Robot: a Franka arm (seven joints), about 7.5 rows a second.
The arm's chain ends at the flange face. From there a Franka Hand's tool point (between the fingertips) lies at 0.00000 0.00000 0.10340 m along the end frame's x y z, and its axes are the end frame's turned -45 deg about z.
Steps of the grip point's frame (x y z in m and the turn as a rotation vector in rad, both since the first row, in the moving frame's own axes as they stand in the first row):
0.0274 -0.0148 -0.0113 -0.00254 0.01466 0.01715
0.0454 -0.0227 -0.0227 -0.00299 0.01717 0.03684
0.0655 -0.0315 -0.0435 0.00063 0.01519 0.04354
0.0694 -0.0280 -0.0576 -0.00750 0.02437 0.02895
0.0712 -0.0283 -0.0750 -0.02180 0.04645 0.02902
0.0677 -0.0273 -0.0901 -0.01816 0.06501 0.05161
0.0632 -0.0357 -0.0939 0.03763 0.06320 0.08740
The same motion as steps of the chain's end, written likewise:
0.0076 -0.0290 -0.0113 0.00857 0.01216 0.01715
0.0146 -0.0471 -0.0227 0.01003 0.01426 0.03684
0.0230 -0.0675 -0.0435 0.01119 0.01030 0.04354
0.0269 -0.0677 -0.0576 0.01193 0.02254 0.02895
0.0253 -0.0686 -0.0749 0.01743 0.04826 0.02902
0.0224 -0.0639 -0.0899 0.03313 0.05881 0.05161
0.0173 -0.0627 -0.0936 0.07130 0.01808 0.08740

